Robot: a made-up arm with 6 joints. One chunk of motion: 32 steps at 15 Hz.
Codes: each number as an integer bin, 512 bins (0 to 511) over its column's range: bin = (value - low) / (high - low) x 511, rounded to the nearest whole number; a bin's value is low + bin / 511 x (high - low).
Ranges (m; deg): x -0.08..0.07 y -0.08..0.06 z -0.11..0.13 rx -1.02..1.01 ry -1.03..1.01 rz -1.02..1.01
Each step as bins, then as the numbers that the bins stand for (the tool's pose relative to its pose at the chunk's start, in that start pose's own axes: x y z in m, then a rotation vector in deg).
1 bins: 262 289 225 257 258 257
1 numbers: -0.0031 -0.0008 -0.0043 0.00 0.00 0.00
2 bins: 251 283 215 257 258 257
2 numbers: -0.0063 -0.0025 -0.0090 0.00 0.00 0.00
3 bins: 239 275 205 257 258 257
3 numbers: -0.0098 -0.0047 -0.0137 0.00 0.00 0.00
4 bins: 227 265 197 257 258 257
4 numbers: -0.0134 -0.0074 -0.0175 0.00 0.00 0.00
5 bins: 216 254 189 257 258 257
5 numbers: -0.0166 -0.0104 -0.0212 0.00 0.00 0.00
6 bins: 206 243 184 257 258 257
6 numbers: -0.0195 -0.0134 -0.0236 0.00 0.00 0.00
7 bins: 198 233 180 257 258 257
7 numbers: -0.0219 -0.0162 -0.0255 0.00 0.00 0.00
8 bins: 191 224 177 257 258 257
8 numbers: -0.0239 -0.0186 -0.0269 0.00 0.00 0.00
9 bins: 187 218 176 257 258 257
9 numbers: -0.0251 -0.0203 -0.0273 0.00 0.00 0.00
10 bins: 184 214 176 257 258 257
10 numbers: -0.0260 -0.0214 -0.0273 0.00 0.00 0.00
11 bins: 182 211 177 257 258 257
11 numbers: -0.0266 -0.0222 -0.0269 0.00 0.00 0.00
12 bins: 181 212 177 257 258 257
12 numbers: -0.0269 -0.0219 -0.0269 0.00 0.00 0.00
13 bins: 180 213 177 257 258 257
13 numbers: -0.0272 -0.0216 -0.0269 0.00 0.00 0.00
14 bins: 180 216 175 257 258 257
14 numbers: -0.0272 -0.0208 -0.0278 0.00 0.00 0.00
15 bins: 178 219 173 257 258 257
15 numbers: -0.0277 -0.0200 -0.0287 0.00 0.00 0.00
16 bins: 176 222 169 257 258 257
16 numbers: -0.0283 -0.0192 -0.0306 0.00 0.00 0.00
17 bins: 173 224 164 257 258 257
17 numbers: -0.0292 -0.0186 -0.0330 0.00 0.00 0.00
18 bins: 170 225 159 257 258 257
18 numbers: -0.0301 -0.0184 -0.0353 0.00 0.00 0.00
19 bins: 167 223 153 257 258 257
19 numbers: -0.0310 -0.0189 -0.0381 0.00 0.00 0.00
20 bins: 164 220 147 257 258 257
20 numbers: -0.0319 -0.0197 -0.0410 0.00 0.00 0.00
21 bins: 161 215 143 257 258 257
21 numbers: -0.0327 -0.0211 -0.0428 0.00 0.00 0.00
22 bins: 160 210 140 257 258 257
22 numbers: -0.0330 -0.0225 -0.0442 0.00 0.00 0.00
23 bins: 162 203 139 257 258 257
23 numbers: -0.0324 -0.0244 -0.0447 0.00 0.00 0.00
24 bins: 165 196 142 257 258 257
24 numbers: -0.0316 -0.0263 -0.0433 0.00 0.00 0.00
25 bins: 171 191 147 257 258 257
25 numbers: -0.0298 -0.0277 -0.0410 0.00 0.00 0.00
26 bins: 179 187 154 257 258 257
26 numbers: -0.0275 -0.0288 -0.0377 0.00 0.00 0.00
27 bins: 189 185 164 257 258 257
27 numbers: -0.0245 -0.0293 -0.0330 0.00 0.00 0.00
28 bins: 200 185 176 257 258 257
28 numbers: -0.0213 -0.0293 -0.0273 0.00 0.00 0.00
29 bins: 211 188 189 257 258 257
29 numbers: -0.0181 -0.0285 -0.0212 0.00 0.00 0.00
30 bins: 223 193 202 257 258 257
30 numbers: -0.0145 -0.0271 -0.0151 0.00 0.00 0.00
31 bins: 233 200 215 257 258 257
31 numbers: -0.0116 -0.0252 -0.0090 0.00 0.00 0.00
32 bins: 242 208 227 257 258 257
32 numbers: -0.0090 -0.0230 -0.0034 0.00 0.00 0.00
